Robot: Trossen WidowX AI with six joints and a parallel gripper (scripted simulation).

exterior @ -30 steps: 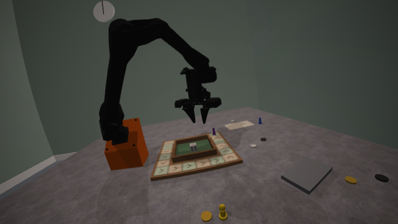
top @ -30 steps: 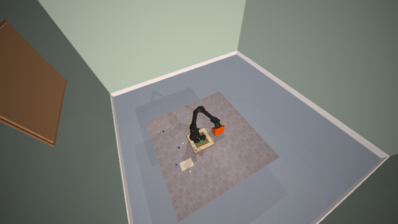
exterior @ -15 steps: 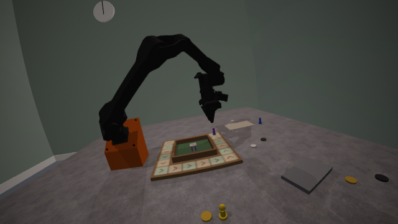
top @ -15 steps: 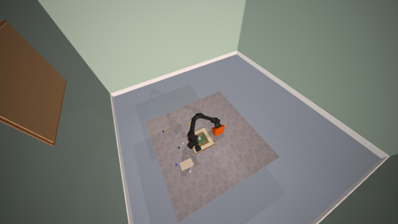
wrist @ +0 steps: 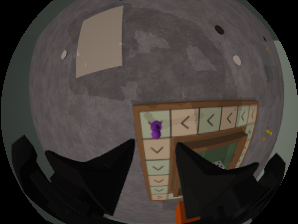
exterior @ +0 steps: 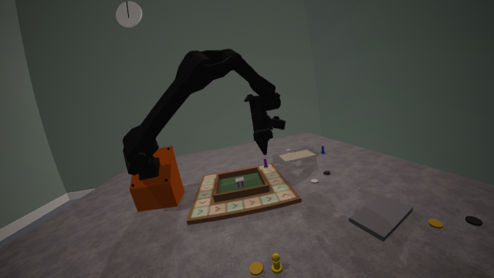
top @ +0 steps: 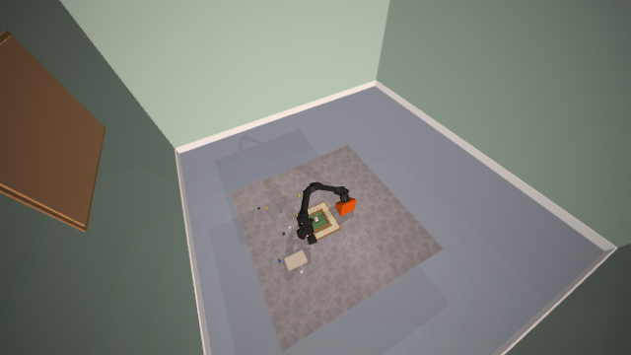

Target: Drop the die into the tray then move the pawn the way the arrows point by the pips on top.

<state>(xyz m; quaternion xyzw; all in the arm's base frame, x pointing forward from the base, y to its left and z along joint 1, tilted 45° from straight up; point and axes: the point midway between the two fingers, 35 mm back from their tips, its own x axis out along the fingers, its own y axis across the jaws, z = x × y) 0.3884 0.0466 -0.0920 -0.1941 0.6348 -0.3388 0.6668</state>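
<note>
My gripper tip is now 4 cm above the purple pawn. From my gripper tip the other things lie so: green dice tray (12 cm behind, 11 cm to the right, 6 cm below); then cream card (17 cm ahead, 8 cm to the left, 7 cm below); then white die (12 cm behind, 12 cm to the right, 4 cm below).
</note>
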